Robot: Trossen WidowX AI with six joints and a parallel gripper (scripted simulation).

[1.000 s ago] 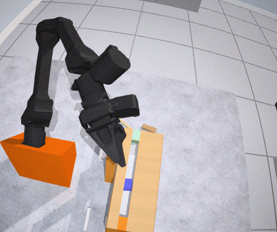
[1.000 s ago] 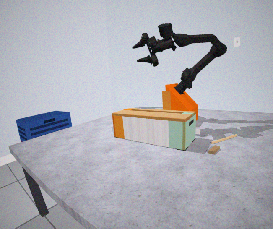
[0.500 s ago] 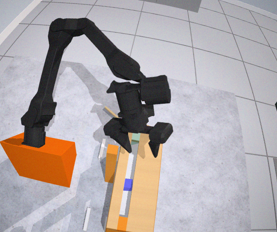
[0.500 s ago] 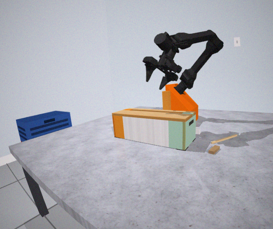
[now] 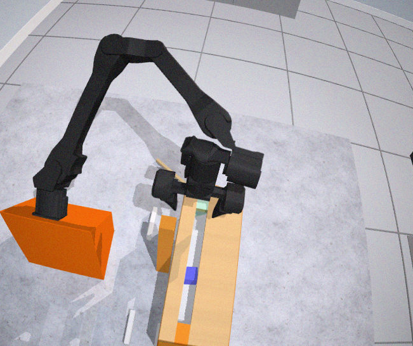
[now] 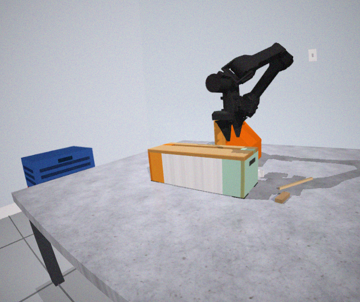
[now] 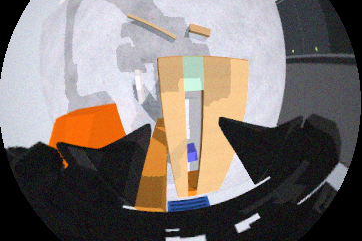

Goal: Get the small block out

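Right now my gripper tip is 1 cm short of the blue block, 12 cm to the left of it and 7 cm above it. Also, from my gripper tip: tan box: 11 cm to the right, 10 cm below; thin wooden stick: 6 cm behind, 21 cm to the left, 15 cm below.
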